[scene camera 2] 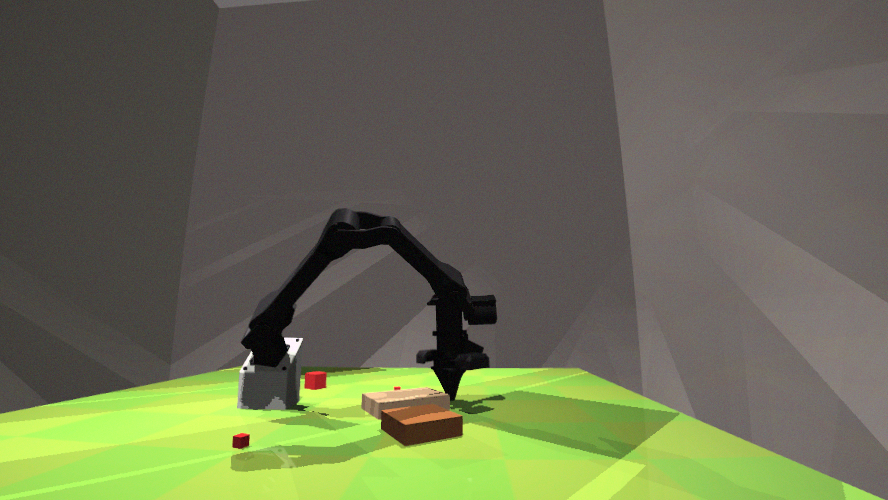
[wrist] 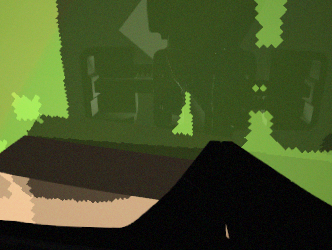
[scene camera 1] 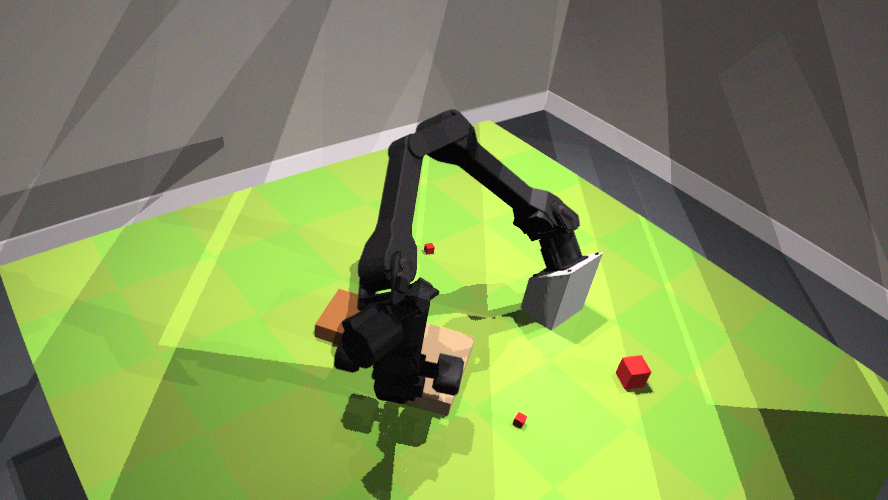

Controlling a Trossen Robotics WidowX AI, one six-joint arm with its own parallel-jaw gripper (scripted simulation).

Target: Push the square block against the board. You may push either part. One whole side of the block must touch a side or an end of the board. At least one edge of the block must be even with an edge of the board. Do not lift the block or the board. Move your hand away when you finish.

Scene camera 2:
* my gripper: 451, 400
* tan board: 372, 403
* square block: 412, 425
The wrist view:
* my gripper: 219, 152
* tan board: 58, 183
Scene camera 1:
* my gripper: 394, 399
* tan board: 437, 340
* square block: 328, 327
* larger red cube: 633, 372
